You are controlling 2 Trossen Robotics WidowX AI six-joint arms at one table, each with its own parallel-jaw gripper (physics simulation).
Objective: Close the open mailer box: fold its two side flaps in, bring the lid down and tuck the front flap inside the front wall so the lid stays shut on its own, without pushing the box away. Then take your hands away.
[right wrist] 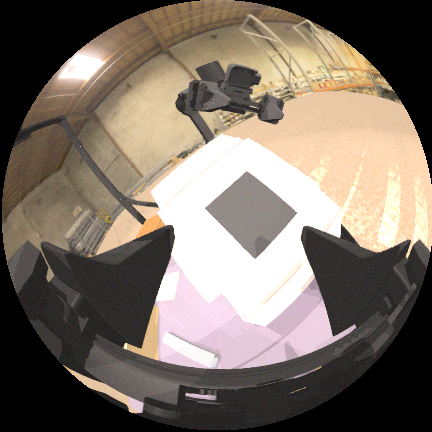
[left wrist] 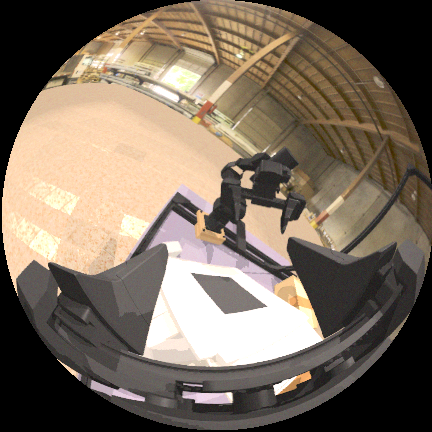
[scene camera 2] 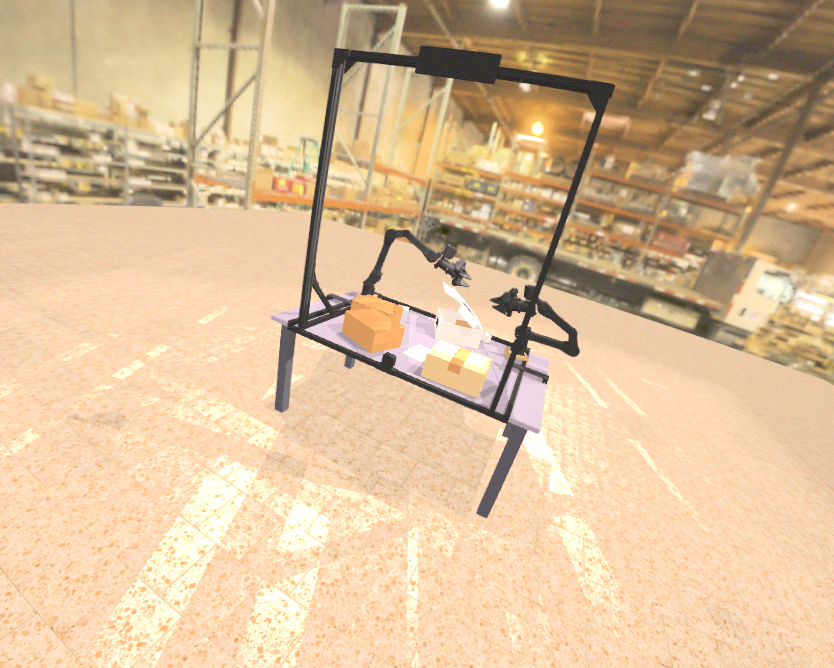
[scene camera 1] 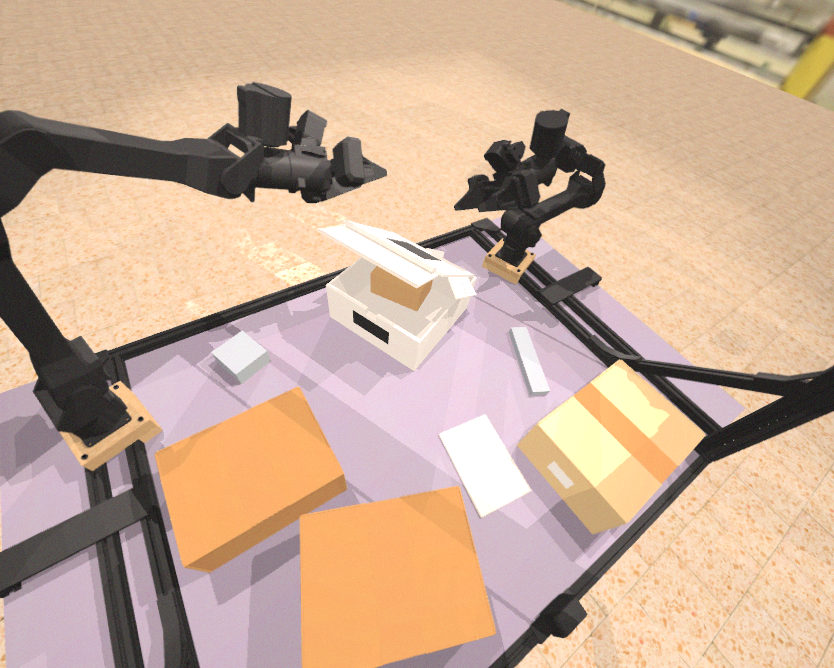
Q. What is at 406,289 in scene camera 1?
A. A small parcel.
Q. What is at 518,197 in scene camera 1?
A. My right gripper.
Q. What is my right gripper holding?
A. Nothing.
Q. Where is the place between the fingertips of my left gripper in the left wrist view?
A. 228,247
